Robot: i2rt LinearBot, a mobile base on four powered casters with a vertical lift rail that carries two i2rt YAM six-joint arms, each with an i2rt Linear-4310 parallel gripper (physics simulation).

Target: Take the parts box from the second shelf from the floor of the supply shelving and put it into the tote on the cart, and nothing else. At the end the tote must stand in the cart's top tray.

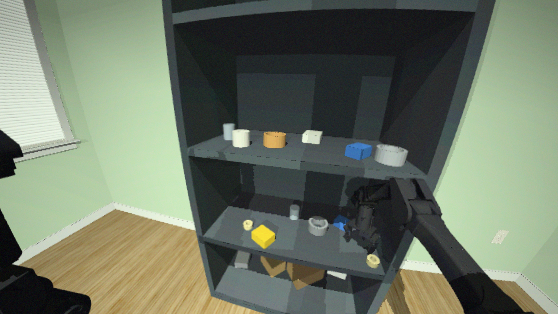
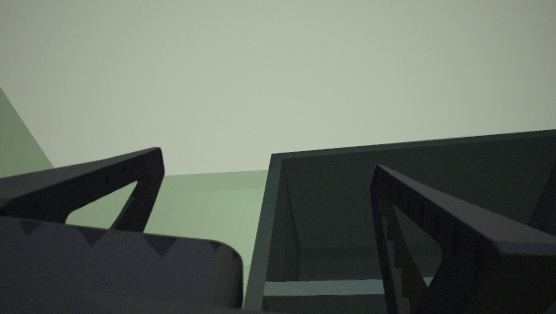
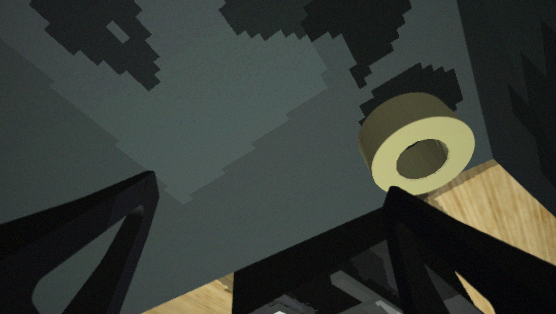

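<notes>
On the second shelf from the floor a yellow box lies near the front edge, left of centre. A small blue object, partly hidden by the right arm, lies farther right. I cannot tell for certain which is the parts box. My right gripper is open and empty, pointing down over the right part of this shelf, right of the blue object. My left gripper is open and empty, in front of the shelving's upper part. The cart and tote do not show.
A cream tape roll lies at the shelf's front right corner, close to a right fingertip. A grey ring, a glass and another roll share the shelf. The shelf above and the right side panel bound the space.
</notes>
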